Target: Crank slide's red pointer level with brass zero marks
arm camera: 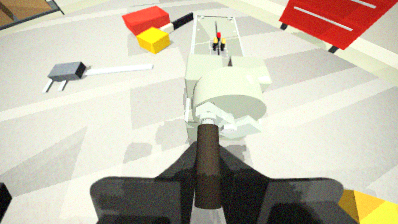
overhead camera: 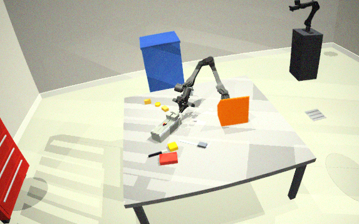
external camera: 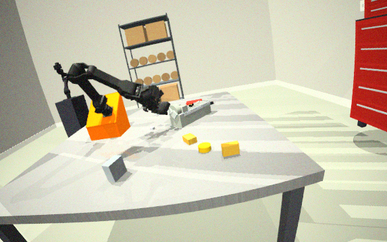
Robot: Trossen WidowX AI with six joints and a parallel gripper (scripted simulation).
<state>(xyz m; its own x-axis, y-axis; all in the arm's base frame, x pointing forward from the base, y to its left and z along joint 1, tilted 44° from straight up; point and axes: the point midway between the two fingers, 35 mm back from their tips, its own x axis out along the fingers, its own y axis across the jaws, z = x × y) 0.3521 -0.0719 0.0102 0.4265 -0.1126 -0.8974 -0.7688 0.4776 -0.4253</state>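
Right now my gripper tip is 3 cm below the dark brown crank handle, 1 cm to the left of it and 1 cm past it. The rest, counted from my gripper tip: yellow block: 31 cm to the left, 9 cm ahead, 7 cm below; grey cube: 42 cm to the right, 13 cm behind, 5 cm below; red pointer: 14 cm ahead, 12 cm to the left.
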